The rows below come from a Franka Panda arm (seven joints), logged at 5 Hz.
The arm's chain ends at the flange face. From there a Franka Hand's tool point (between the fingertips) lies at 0.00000 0.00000 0.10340 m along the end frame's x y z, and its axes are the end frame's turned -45 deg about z.
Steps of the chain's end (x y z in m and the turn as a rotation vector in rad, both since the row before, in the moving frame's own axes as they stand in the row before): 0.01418 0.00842 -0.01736 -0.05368 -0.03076 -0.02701; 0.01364 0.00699 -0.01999 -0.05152 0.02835 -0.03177; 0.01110 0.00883 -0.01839 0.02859 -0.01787 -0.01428; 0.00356 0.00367 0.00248 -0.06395 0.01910 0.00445; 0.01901 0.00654 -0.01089 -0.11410 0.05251 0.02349
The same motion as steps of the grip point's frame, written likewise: -0.00207 0.01774 -0.01756 -0.01621 -0.05971 -0.02701; 0.00310 0.02045 -0.02017 -0.05648 -0.01638 -0.03177; 0.00236 0.01069 -0.01845 0.03285 0.00758 -0.01428; -0.00337 0.01117 0.00225 -0.05873 -0.03171 0.00445; 0.00418 0.03016 -0.01170 -0.11781 -0.04355 0.02349
